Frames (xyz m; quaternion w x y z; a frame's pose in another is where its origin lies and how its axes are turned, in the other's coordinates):
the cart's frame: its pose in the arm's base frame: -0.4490 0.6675 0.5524 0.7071 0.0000 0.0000 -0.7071
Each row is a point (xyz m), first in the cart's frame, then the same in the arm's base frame.
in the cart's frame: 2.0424 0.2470 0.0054
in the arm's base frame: -0.2020 -1.3749 0.5578
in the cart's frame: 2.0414 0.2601 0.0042
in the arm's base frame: -0.1889 -1.3739 0.5566
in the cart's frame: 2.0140 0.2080 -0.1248
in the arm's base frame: -0.2410 -1.3465 0.4276
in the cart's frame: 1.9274 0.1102 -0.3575
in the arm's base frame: -0.3388 -1.2599 0.1949
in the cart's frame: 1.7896 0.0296 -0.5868
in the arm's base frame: -0.4194 -1.1221 -0.0344
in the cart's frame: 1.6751 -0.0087 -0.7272
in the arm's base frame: -0.4577 -1.0076 -0.1748
